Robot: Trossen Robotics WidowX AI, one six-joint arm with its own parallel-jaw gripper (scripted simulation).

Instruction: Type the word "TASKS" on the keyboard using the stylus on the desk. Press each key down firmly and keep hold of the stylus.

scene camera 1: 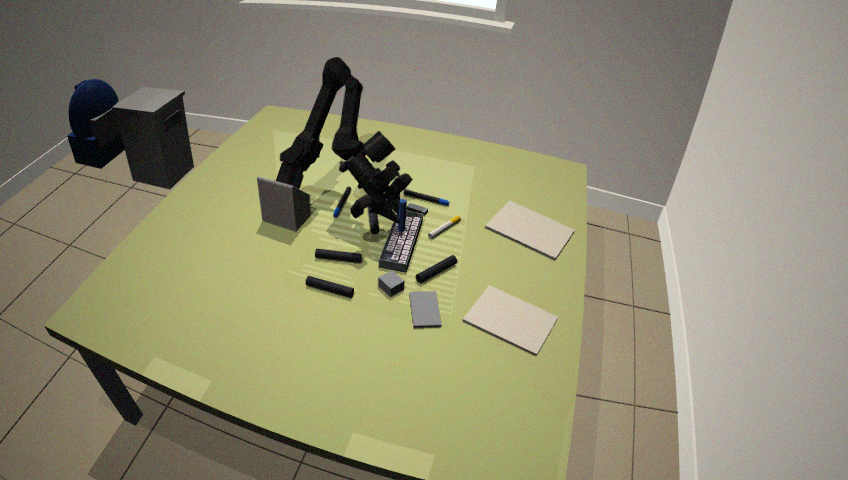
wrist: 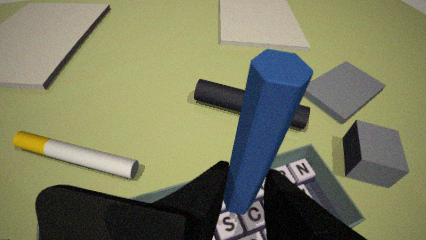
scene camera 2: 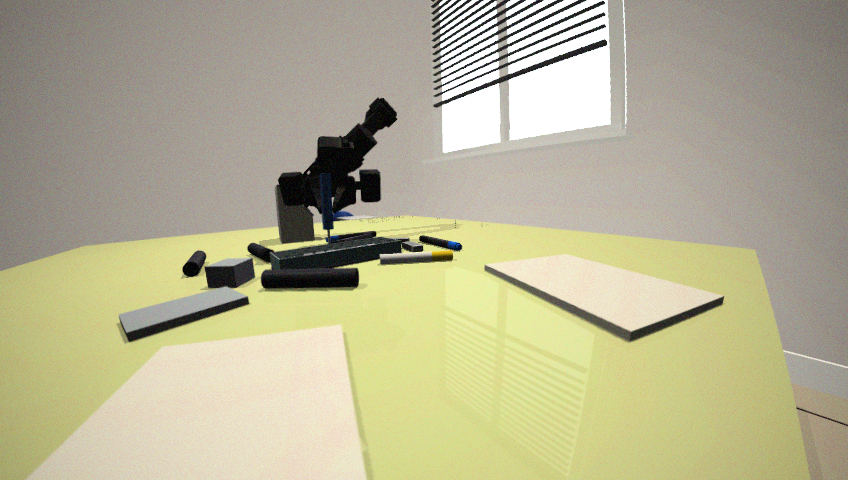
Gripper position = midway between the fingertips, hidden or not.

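Note:
Grey slab (scene camera 2: 140,323), (scene camera 1: 424,306), (wrist: 341,92) visible to me; likewise a grey cube (scene camera 2: 230,272), (wrist: 374,154). I see a blue stylus (wrist: 277,80). My gripper (scene camera 2: 327,211), (scene camera 1: 402,220), (wrist: 246,173) is visible as well.

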